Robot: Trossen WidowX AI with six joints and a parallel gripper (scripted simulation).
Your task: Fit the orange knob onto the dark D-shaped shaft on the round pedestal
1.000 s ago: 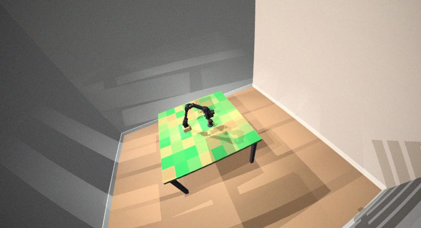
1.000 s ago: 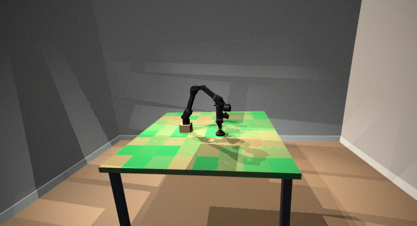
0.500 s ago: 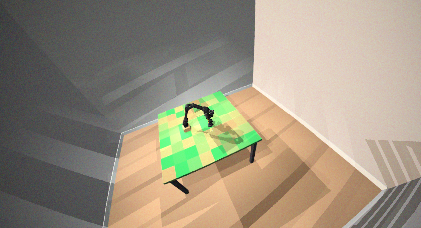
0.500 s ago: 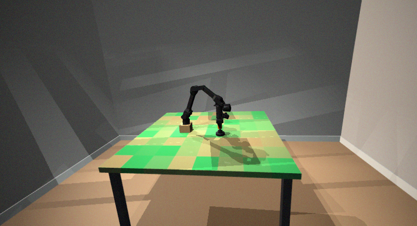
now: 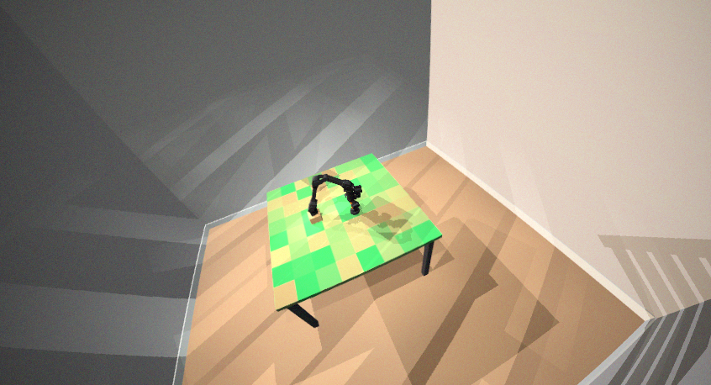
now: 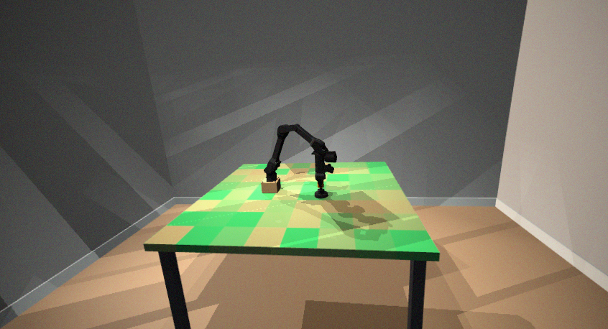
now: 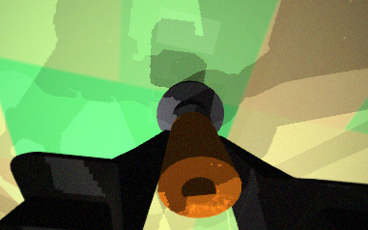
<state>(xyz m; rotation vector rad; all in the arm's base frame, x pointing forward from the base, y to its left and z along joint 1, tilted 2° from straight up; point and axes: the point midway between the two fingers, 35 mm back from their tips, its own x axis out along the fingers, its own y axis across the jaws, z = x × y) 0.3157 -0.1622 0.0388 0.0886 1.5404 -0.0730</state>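
Now: the orange knob 2 cm above my gripper tip. Round my gripper tip: round pedestal (4 cm below).
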